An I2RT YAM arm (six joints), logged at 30 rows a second.
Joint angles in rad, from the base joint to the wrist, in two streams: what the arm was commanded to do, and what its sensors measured. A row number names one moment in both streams.
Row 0, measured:
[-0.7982, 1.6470, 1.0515, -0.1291, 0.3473, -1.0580]
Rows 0 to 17, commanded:
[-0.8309, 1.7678, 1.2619, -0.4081, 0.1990, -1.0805]
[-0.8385, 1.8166, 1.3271, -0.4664, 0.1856, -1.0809]
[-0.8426, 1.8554, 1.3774, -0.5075, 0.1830, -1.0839]
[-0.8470, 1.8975, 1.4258, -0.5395, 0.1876, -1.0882]
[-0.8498, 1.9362, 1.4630, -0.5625, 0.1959, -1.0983]
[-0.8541, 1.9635, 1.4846, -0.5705, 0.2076, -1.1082]
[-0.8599, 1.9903, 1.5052, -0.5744, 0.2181, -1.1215]
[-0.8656, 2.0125, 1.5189, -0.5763, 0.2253, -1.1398]
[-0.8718, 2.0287, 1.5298, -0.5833, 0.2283, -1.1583]
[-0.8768, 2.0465, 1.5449, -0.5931, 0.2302, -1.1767]
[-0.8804, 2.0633, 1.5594, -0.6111, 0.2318, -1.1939]
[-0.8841, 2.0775, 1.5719, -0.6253, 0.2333, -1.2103]
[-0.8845, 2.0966, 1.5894, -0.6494, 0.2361, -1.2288]
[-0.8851, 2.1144, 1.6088, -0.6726, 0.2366, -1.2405]
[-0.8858, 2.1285, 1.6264, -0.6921, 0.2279, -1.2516]
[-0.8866, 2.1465, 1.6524, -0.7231, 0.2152, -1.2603]
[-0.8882, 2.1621, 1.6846, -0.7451, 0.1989, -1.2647]
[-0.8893, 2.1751, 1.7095, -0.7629, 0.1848, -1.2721]
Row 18, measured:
[-0.8783, 2.1345, 1.6436, -0.6308, 0.2344, -1.2110]
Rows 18 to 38, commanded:
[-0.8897, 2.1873, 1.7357, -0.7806, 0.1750, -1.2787]
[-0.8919, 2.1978, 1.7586, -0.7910, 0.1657, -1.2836]
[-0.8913, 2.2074, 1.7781, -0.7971, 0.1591, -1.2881]
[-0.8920, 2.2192, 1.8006, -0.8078, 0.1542, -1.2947]
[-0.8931, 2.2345, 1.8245, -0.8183, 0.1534, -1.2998]
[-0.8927, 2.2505, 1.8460, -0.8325, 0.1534, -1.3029]
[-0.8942, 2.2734, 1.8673, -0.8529, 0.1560, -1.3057]
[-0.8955, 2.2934, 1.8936, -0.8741, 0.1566, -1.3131]
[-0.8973, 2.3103, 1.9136, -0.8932, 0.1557, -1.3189]
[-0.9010, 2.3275, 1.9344, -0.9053, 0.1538, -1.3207]
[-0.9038, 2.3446, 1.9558, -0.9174, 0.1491, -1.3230]
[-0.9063, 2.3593, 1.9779, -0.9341, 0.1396, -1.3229]
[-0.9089, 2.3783, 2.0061, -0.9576, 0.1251, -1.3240]
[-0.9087, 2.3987, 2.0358, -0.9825, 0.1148, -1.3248]
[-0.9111, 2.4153, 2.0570, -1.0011, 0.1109, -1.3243]
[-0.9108, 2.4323, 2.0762, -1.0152, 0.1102, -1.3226]
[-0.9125, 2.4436, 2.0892, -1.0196, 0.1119, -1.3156]
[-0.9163, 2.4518, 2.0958, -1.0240, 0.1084, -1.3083]
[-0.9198, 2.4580, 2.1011, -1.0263, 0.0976, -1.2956]
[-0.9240, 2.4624, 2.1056, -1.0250, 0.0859, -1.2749]
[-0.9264, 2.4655, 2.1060, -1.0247, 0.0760, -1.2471]
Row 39, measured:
[-0.9077, 2.4088, 2.0922, -0.9604, 0.1257, -1.2884]
